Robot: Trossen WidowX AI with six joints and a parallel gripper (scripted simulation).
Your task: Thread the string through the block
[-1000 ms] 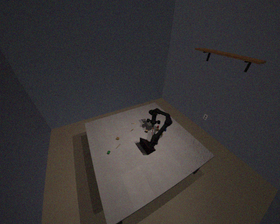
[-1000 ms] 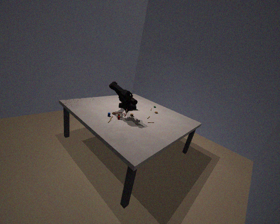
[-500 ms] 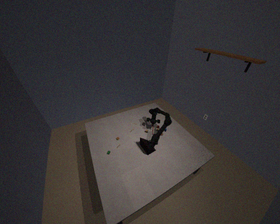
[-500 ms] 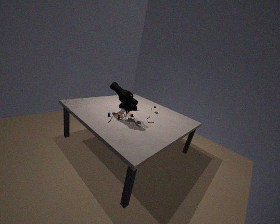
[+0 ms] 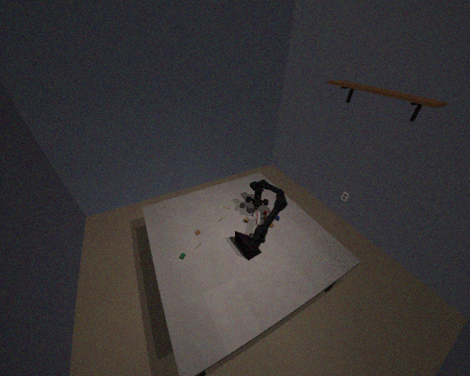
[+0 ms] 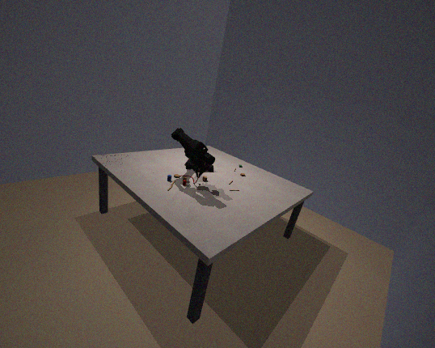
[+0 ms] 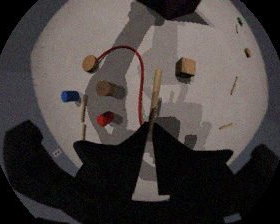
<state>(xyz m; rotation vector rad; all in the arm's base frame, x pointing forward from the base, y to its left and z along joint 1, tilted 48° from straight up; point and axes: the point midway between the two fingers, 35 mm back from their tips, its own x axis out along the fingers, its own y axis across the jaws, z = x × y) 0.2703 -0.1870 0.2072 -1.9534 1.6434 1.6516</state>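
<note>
The wooden block lies 20 mm behind my gripper tip, 120 mm to the left of it and 50 mm below it. Also, from my gripper tip: red object 50 mm behind, 70 mm to the right, 50 mm below; button 180 mm behind, 20 mm to the right, 60 mm below; thin wooden stick 10 mm behind, 10 mm to the left.
</note>
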